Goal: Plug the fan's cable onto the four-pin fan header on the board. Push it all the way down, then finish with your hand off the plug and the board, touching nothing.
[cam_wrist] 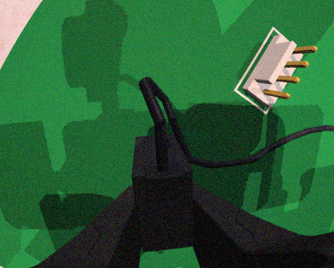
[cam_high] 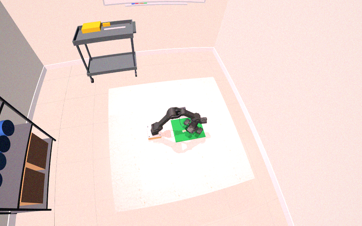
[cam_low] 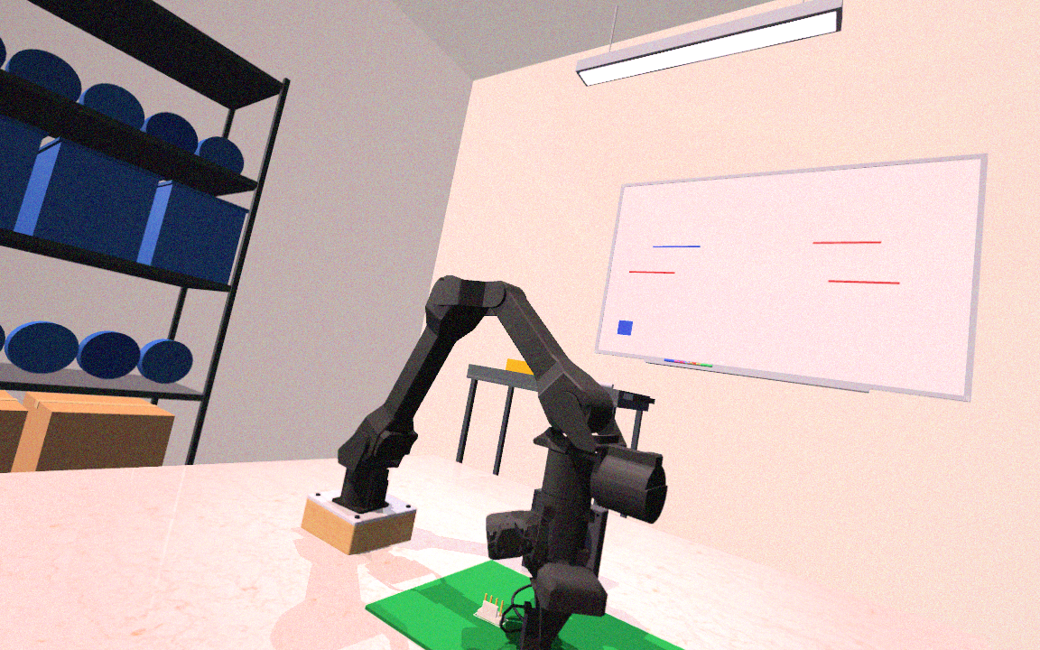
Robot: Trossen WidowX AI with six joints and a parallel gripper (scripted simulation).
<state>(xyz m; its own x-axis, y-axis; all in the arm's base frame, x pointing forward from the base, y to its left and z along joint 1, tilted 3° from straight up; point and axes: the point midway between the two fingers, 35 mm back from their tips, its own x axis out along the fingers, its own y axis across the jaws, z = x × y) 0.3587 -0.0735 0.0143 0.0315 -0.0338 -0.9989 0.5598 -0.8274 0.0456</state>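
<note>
The green board lies 30 mm behind my gripper tip, 30 mm to the left of it and 30 mm below it. The rest, counted from my gripper tip: fan 60 mm behind, 200 mm to the left, 40 mm above; dark plug 10 mm behind, 10 mm above.
</note>
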